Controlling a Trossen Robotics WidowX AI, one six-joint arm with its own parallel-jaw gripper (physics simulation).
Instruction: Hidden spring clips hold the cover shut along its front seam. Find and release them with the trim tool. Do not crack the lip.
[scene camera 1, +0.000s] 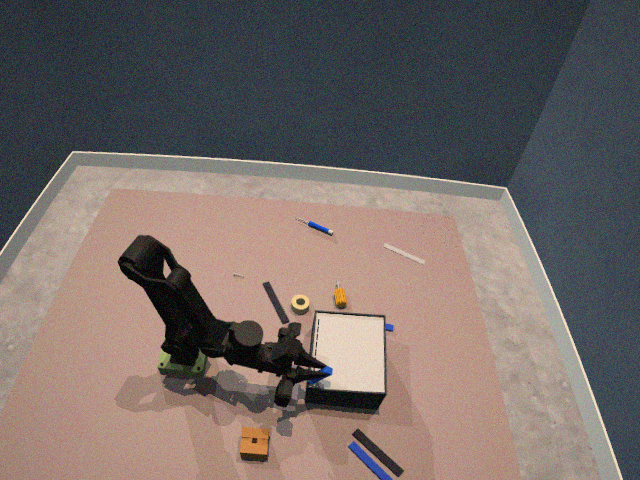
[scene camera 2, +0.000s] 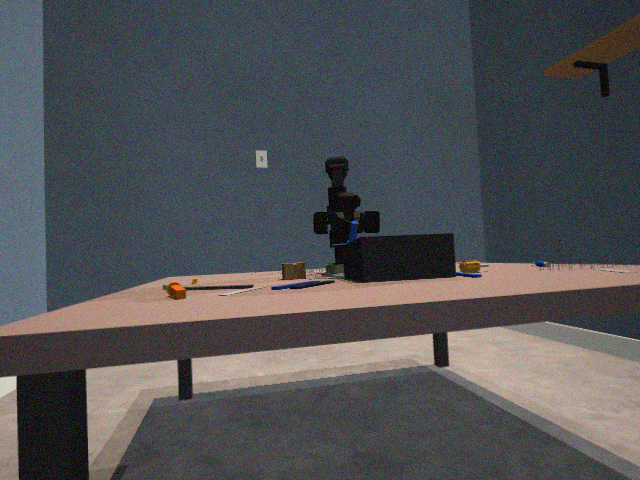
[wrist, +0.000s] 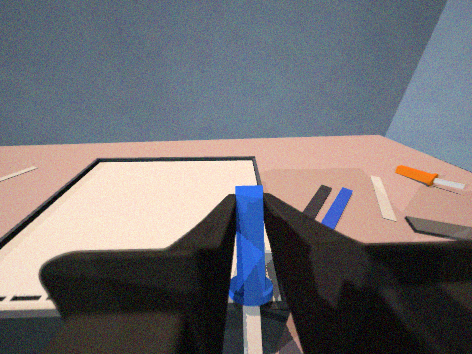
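Pixels of known places: gripper, fingertip midpoint: (scene camera 1: 326, 371) (scene camera 2: 354, 224) (wrist: 248, 200); arm's base, origin of the base link: (scene camera 1: 184, 353) (scene camera 2: 343, 263).
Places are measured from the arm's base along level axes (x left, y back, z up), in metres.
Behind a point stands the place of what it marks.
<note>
The box (scene camera 2: 408, 258) @[x 0.023, y -0.499, z 0.018 m] is dark, with a cream cover (scene camera 1: 354, 346) @[x 0.041, y -0.422, z 0.062 m] (wrist: 150, 200) @[x 0.036, y -0.416, z 0.061 m] lying flat on it. A row of short dark slots (scene camera 1: 317, 335) @[x 0.068, y -0.330, z 0.052 m] (wrist: 26, 298) @[x 0.086, y -0.330, z 0.052 m] runs along the cover's edge nearest the arm. My gripper (scene camera 1: 326, 371) @[x -0.057, y -0.350, z 0.110 m] (wrist: 248, 200) @[x -0.057, y -0.350, z 0.110 m] is shut on the blue handle of the trim tool (scene camera 2: 353, 230) @[x -0.060, y -0.353, z 0.095 m] (wrist: 250, 240) @[x -0.057, y -0.334, z 0.095 m]. It holds the tool over the seam edge, near the box corner at the right in the wrist view. The tool's pale blade (wrist: 253, 327) @[x -0.057, y -0.307, z 0.053 m] points down along the seam side. Its tip is out of sight, so contact with the lip cannot be judged. No clips show.
An orange block (scene camera 1: 254, 441) @[x -0.201, y -0.207, z -0.001 m] and dark (scene camera 1: 377, 452) @[x -0.197, y -0.494, z -0.025 m] and blue (scene camera 1: 368, 459) @[x -0.216, y -0.472, z -0.023 m] strips lie near the box's lower end. A tape roll (scene camera 1: 300, 310) @[x 0.182, y -0.282, z -0.011 m], a dark strip (scene camera 1: 275, 302) @[x 0.209, y -0.210, z -0.025 m] and a yellow screwdriver (scene camera 1: 340, 297) @[x 0.234, y -0.392, z -0.002 m] lie beyond its upper end. An orange-handled tool (wrist: 417, 175) @[x -0.456, y -0.568, z -0.016 m] lies far right.
</note>
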